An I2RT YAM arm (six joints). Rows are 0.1 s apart.
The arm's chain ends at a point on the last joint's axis. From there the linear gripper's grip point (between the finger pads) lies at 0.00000 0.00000 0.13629 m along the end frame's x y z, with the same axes.
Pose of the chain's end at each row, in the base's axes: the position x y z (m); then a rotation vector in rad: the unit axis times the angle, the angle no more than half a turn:
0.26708 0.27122 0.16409 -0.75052 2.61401 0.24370
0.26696 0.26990 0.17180 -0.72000 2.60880 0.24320
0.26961 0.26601 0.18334 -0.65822 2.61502 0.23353
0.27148 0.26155 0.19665 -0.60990 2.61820 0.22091
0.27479 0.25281 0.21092 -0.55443 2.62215 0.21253
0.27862 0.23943 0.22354 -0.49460 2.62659 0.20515
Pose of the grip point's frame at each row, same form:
0.31281 0.30851 0.04123 -0.75052 2.61401 0.24370
0.31466 0.30715 0.04969 -0.72000 2.60880 0.24320
0.31964 0.30164 0.06167 -0.65822 2.61502 0.23353
0.32353 0.29541 0.07533 -0.60990 2.61820 0.22091
0.32875 0.28507 0.09000 -0.55443 2.62215 0.21253
0.33438 0.26999 0.10299 -0.49460 2.62659 0.20515

